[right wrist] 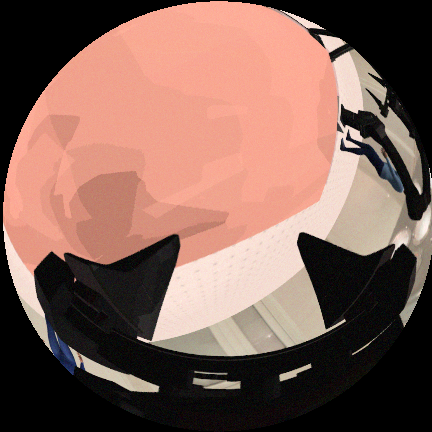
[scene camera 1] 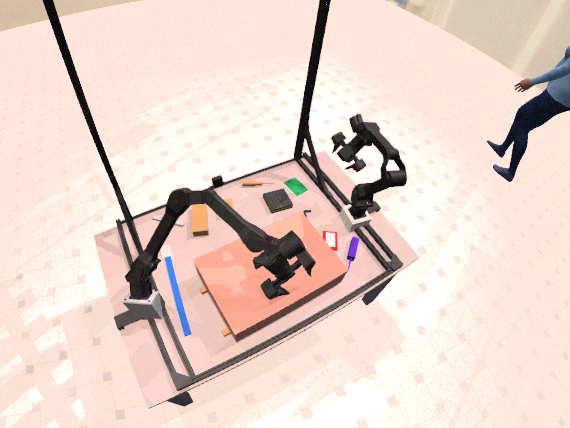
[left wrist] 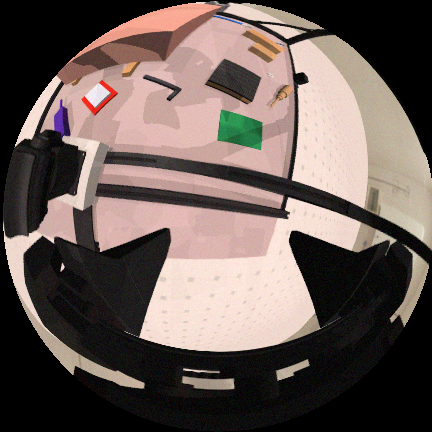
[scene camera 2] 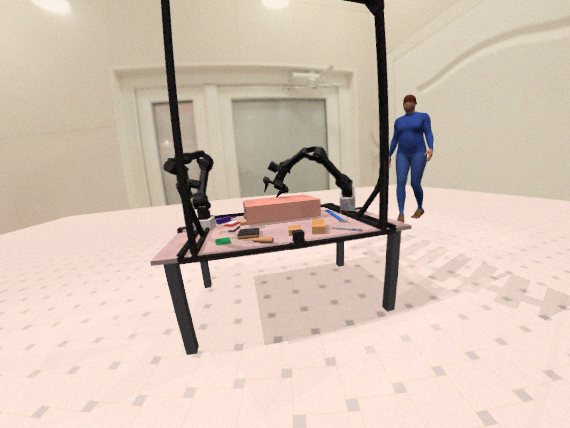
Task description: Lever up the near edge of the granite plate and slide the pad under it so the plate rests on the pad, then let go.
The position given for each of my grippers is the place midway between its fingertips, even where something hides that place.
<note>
My left gripper [left wrist: 232, 235] is open, holding nothing. My right gripper [scene camera 1: 299, 284] is open and touches a granite plate [scene camera 1: 228, 274].
The granite plate is seen too in the right wrist view [right wrist: 215, 128], in the left wrist view [left wrist: 156, 43] and in scene camera 2 [scene camera 2: 297, 206]. My right gripper also shows in the right wrist view [right wrist: 241, 239].
</note>
